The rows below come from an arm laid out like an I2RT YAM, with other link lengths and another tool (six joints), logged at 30 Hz.
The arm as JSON. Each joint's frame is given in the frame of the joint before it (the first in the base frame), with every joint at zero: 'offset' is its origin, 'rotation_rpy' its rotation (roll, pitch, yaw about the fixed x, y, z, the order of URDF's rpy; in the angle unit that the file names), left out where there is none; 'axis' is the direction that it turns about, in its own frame. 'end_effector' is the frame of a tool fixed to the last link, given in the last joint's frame.
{
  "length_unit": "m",
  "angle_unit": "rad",
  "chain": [
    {
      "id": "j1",
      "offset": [
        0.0,
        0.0,
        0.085
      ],
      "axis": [
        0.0,
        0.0,
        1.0
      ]
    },
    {
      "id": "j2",
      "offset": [
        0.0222,
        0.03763,
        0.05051
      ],
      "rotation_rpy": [
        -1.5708,
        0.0,
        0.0
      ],
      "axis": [
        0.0,
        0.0,
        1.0
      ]
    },
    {
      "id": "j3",
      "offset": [
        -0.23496,
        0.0,
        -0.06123
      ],
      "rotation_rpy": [
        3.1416,
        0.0,
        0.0
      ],
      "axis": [
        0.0,
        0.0,
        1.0
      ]
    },
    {
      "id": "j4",
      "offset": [
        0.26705,
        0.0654,
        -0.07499
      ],
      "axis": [
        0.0,
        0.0,
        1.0
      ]
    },
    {
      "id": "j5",
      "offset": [
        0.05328,
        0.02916,
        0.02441
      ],
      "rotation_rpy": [
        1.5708,
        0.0,
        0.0
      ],
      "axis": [
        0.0,
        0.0,
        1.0
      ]
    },
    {
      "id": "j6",
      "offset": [
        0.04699,
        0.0,
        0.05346
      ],
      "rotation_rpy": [
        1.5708,
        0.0,
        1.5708
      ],
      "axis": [
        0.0,
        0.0,
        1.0
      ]
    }
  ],
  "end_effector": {
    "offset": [
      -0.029,
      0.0,
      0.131
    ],
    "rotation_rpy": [
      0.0,
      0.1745,
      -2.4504
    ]
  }
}
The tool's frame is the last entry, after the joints.
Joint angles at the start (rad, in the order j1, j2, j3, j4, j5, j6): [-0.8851 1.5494 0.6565 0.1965 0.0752 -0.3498]
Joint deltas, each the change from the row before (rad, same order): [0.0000 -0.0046 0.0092 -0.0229 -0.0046 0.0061]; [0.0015 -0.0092 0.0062 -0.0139 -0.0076 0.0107]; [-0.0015 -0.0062 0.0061 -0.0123 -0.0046 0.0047]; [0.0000 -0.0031 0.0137 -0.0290 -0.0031 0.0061]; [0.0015 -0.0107 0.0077 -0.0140 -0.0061 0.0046]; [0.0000 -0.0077 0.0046 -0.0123 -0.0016 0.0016]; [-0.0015 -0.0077 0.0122 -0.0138 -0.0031 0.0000]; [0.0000 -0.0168 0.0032 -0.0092 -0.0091 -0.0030]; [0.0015 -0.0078 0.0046 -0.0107 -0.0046 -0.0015]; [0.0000 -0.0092 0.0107 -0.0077 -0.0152 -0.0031]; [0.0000 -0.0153 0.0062 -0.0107 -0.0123 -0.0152]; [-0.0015 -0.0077 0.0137 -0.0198 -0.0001 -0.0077]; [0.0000 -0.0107 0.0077 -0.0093 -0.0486 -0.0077]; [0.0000 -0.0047 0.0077 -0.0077 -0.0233 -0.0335]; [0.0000 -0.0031 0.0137 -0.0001 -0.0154 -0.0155]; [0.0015 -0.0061 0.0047 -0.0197 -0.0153 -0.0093]
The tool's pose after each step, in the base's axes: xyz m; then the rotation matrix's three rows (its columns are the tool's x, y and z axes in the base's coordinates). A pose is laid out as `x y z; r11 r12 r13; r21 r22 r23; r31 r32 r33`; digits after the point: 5 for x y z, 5 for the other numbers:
0.28040 -0.27694 0.02957; 0.81007 0.11154 0.57563; 0.48786 -0.67280 -0.55617; 0.32525 0.73136 -0.59943
0.28239 -0.27614 0.03345; 0.80607 0.10340 0.58272; 0.48598 -0.67755 -0.55204; 0.33774 0.72817 -0.59640
0.28299 -0.27642 0.03630; 0.80478 0.09888 0.58528; 0.48381 -0.68052 -0.55029; 0.34388 0.72603 -0.59551
0.28334 -0.27588 0.03835; 0.80638 0.09948 0.58297; 0.47788 -0.69033 -0.54321; 0.34840 0.71663 -0.60420
0.28530 -0.27556 0.04329; 0.80182 0.09537 0.58990; 0.47997 -0.69084 -0.54071; 0.35596 0.71669 -0.59971
0.28555 -0.27539 0.04608; 0.80110 0.09421 0.59107; 0.47961 -0.69181 -0.53979; 0.35805 0.71591 -0.59939
0.28690 -0.27709 0.05159; 0.79874 0.09090 0.59477; 0.48153 -0.68926 -0.54133; 0.36074 0.71879 -0.59432
0.28849 -0.27651 0.05776; 0.79096 0.09013 0.60519; 0.49078 -0.68413 -0.53954; 0.36540 0.72377 -0.58536
0.28957 -0.27561 0.06085; 0.78711 0.09247 0.60983; 0.49556 -0.68348 -0.53598; 0.36724 0.72409 -0.58380
0.29308 -0.27565 0.06752; 0.77530 0.09216 0.62484; 0.50805 -0.67874 -0.53028; 0.37523 0.72857 -0.57305
0.29498 -0.27474 0.07396; 0.76409 0.10244 0.63693; 0.52682 -0.66891 -0.52442; 0.37232 0.73625 -0.56508
0.29512 -0.27595 0.07910; 0.76365 0.10735 0.63664; 0.53124 -0.66487 -0.52511; 0.36691 0.73921 -0.56476
0.30166 -0.27045 0.08557; 0.73096 0.11801 0.67214; 0.56038 -0.66589 -0.49250; 0.38946 0.73666 -0.55287
0.30449 -0.26798 0.08908; 0.71056 0.14754 0.68800; 0.59335 -0.65120 -0.47316; 0.37821 0.74443 -0.55025
0.30845 -0.26882 0.09594; 0.69414 0.15472 0.70302; 0.61446 -0.63609 -0.46671; 0.37497 0.75594 -0.53661
0.30931 -0.26487 0.09722; 0.68359 0.16984 0.70983; 0.62500 -0.63849 -0.44912; 0.37694 0.75066 -0.54261

